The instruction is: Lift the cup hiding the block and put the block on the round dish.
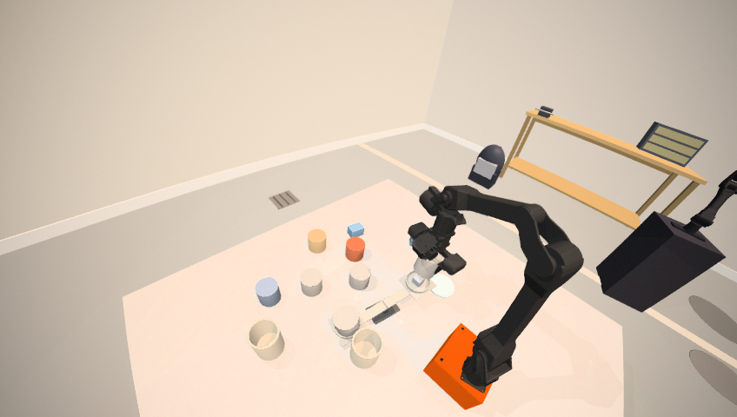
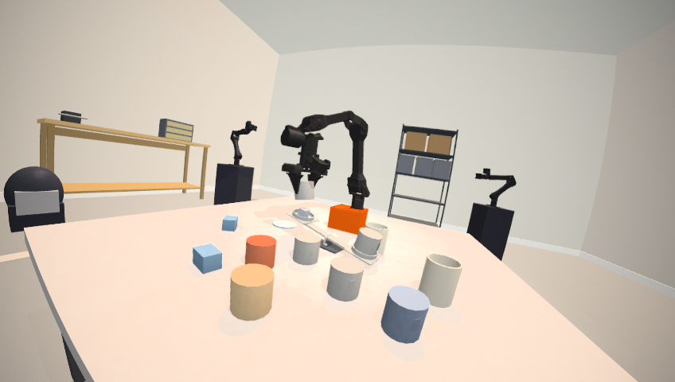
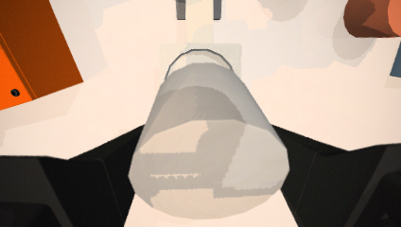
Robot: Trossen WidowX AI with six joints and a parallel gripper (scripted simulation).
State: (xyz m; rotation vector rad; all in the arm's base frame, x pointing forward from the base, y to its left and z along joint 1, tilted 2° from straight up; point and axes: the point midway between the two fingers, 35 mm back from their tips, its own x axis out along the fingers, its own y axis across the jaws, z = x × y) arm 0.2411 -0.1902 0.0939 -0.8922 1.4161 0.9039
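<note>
My gripper tip is 70 mm past the round white dish, 90 mm to the left of it and 150 mm above it. The rest, counted from my gripper tip: tan cup 390 mm ahead, 50 mm to the left, 120 mm below; then balance beam 60 mm ahead, 120 mm to the left, 120 mm below; then red cup 260 mm ahead, 20 mm to the right, 120 mm below.
</note>
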